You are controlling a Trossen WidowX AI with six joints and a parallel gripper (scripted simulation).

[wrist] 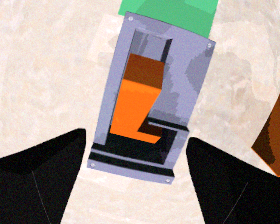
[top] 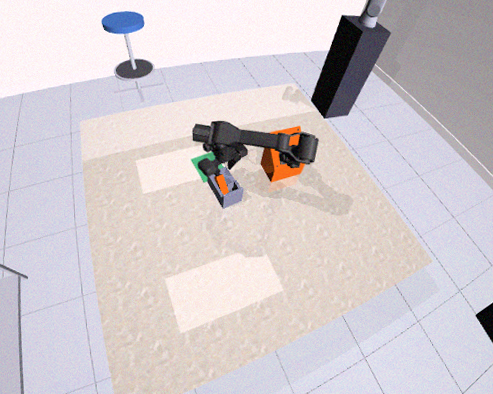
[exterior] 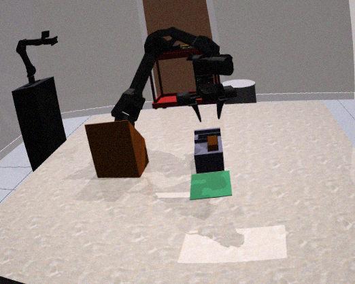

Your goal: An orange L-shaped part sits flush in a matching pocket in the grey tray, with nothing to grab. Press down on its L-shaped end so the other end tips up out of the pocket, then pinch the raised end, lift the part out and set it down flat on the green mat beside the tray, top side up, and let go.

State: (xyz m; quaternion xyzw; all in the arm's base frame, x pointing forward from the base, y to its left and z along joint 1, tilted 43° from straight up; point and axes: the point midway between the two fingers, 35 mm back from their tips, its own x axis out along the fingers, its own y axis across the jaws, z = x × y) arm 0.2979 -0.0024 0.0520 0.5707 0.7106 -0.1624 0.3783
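Now: the orange L-shaped part 2 cm behind my gripper tip, 2 cm to the left of it and 10 cm below it. Also, from my gripper tip: green mat: 2 cm ahead, 16 cm to the right, 16 cm below.
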